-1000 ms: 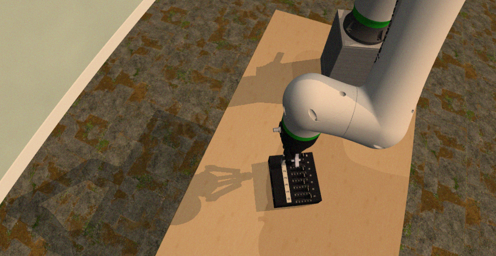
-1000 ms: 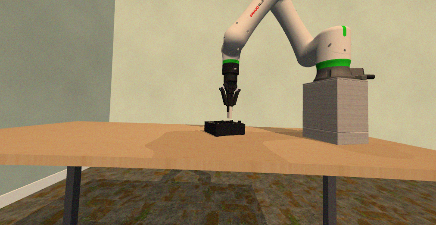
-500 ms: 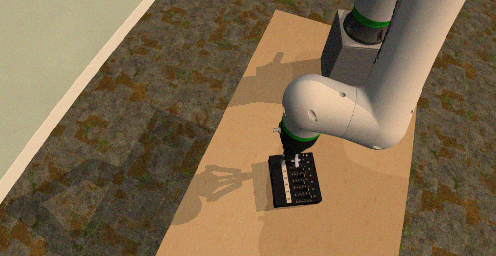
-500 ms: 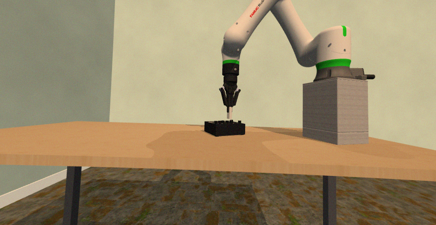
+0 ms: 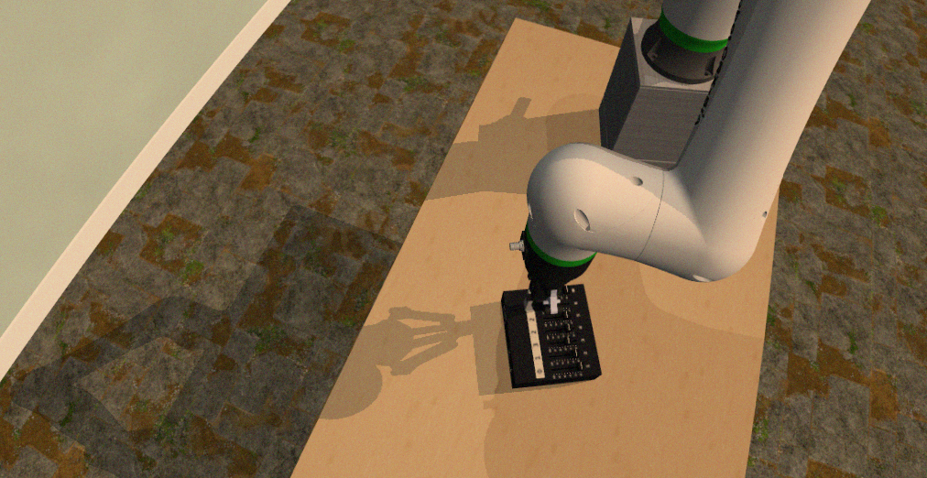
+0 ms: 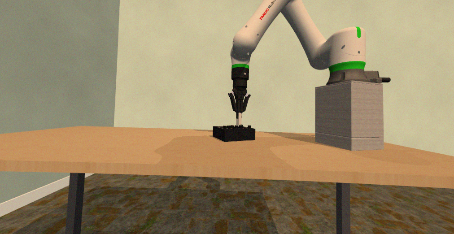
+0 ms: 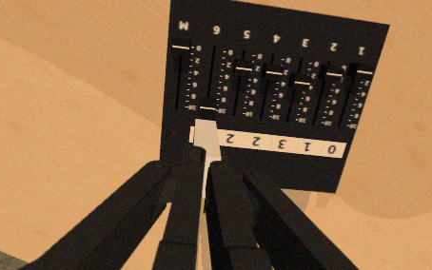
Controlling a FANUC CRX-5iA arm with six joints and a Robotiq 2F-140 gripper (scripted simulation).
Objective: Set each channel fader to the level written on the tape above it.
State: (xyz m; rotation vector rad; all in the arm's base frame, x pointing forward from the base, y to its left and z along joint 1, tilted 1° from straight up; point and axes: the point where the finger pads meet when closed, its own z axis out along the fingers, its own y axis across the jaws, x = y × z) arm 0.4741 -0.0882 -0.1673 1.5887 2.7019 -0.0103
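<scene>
Now: the channel 6 cap 3 cm below my hand, 2 cm to the left of it and 1 cm behind it. From my hand the other things lie so: master fader cap 5 cm to the left, 5 cm behind, 3 cm below; then channel 5 cap 6 cm to the left, 3 cm below, 1 cm behind; then channel 4 cap 7 cm to the left, 3 cm below, 1 cm ahead.
</scene>
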